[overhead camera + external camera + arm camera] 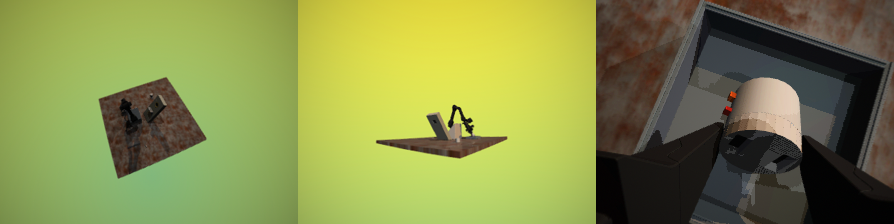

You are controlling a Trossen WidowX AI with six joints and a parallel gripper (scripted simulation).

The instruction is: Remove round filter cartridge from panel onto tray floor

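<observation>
Right now the round filter cartridge is right at my gripper tip. The rest, counted from my gripper tip: service panel (340 mm ahead, 320 mm to the right, 130 mm above); grey tray (10 mm to the left, 40 mm below).
</observation>
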